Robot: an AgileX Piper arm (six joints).
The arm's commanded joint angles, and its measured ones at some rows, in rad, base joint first. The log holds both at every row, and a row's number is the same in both.
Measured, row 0:
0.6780 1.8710 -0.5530 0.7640 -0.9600 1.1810
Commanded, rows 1 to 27:
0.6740 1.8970 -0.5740 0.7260 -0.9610 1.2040
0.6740 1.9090 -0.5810 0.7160 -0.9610 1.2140
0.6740 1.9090 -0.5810 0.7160 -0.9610 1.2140
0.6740 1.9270 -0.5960 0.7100 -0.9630 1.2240
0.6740 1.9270 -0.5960 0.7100 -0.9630 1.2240
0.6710 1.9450 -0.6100 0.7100 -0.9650 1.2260
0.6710 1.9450 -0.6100 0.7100 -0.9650 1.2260
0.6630 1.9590 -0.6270 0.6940 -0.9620 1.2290
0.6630 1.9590 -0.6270 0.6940 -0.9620 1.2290
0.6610 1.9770 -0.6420 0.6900 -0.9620 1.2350
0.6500 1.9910 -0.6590 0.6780 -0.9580 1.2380
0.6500 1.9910 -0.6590 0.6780 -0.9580 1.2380
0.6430 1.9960 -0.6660 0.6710 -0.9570 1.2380
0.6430 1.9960 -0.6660 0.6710 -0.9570 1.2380
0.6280 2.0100 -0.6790 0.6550 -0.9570 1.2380
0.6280 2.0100 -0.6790 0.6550 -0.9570 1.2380
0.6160 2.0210 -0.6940 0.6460 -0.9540 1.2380
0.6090 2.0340 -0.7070 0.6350 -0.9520 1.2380
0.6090 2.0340 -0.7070 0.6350 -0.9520 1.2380
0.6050 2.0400 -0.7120 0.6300 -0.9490 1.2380
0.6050 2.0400 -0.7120 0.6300 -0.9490 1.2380
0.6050 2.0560 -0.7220 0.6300 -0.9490 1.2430
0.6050 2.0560 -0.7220 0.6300 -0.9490 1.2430
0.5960 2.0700 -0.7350 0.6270 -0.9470 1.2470
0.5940 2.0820 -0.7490 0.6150 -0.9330 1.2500
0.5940 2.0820 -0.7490 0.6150 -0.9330 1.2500
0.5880 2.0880 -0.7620 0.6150 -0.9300 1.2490
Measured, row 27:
0.5980 2.0800 -0.7400 0.6290 -0.9340 1.2450
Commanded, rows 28 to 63:
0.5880 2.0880 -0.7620 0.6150 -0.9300 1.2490
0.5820 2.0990 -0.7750 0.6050 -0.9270 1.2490
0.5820 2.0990 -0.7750 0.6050 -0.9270 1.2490
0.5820 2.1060 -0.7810 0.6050 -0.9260 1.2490
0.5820 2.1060 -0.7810 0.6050 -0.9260 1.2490
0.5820 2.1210 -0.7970 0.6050 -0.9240 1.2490
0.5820 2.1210 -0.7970 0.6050 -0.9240 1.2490
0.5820 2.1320 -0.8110 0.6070 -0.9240 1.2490
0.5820 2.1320 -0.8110 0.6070 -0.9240 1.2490
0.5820 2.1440 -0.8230 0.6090 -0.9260 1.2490
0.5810 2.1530 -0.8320 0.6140 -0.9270 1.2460
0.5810 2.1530 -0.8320 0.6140 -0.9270 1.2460
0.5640 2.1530 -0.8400 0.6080 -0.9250 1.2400
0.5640 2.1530 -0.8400 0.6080 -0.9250 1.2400
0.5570 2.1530 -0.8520 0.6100 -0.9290 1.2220
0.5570 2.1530 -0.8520 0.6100 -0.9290 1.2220
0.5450 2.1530 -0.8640 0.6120 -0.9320 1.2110
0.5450 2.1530 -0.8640 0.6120 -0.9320 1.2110
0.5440 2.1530 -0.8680 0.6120 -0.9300 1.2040
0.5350 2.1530 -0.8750 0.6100 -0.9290 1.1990
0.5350 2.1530 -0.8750 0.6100 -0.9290 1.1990
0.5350 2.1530 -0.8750 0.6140 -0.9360 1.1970
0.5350 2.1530 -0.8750 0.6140 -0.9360 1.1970
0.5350 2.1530 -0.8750 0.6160 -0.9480 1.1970
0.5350 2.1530 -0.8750 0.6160 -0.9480 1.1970
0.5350 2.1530 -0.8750 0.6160 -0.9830 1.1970
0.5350 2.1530 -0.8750 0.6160 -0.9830 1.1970
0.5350 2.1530 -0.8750 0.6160 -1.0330 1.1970
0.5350 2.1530 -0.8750 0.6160 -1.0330 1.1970
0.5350 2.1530 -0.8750 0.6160 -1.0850 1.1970
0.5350 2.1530 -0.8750 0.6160 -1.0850 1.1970
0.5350 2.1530 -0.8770 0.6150 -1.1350 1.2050
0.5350 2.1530 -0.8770 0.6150 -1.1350 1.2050
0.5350 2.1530 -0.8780 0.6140 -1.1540 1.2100
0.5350 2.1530 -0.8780 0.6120 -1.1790 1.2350
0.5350 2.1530 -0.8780 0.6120 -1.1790 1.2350
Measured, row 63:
0.5530 2.1640 -0.8500 0.6150 -0.9630 1.2190
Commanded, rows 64 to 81:
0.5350 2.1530 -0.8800 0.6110 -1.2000 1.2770
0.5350 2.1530 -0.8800 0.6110 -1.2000 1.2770
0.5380 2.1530 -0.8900 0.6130 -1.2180 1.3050
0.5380 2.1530 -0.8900 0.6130 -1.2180 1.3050
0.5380 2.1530 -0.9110 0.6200 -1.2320 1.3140
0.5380 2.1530 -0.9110 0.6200 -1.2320 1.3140
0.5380 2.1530 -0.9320 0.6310 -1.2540 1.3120
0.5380 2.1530 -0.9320 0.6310 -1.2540 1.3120
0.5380 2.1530 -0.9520 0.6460 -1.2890 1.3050
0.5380 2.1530 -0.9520 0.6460 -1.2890 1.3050
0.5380 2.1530 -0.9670 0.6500 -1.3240 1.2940
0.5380 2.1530 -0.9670 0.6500 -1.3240 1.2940
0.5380 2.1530 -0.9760 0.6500 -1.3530 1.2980
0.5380 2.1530 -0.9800 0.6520 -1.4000 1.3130
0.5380 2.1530 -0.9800 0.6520 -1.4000 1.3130
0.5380 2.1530 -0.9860 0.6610 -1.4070 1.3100
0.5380 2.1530 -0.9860 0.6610 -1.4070 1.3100
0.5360 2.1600 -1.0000 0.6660 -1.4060 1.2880
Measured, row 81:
0.5730 2.1780 -0.9060 0.7050 -0.9460 1.3080
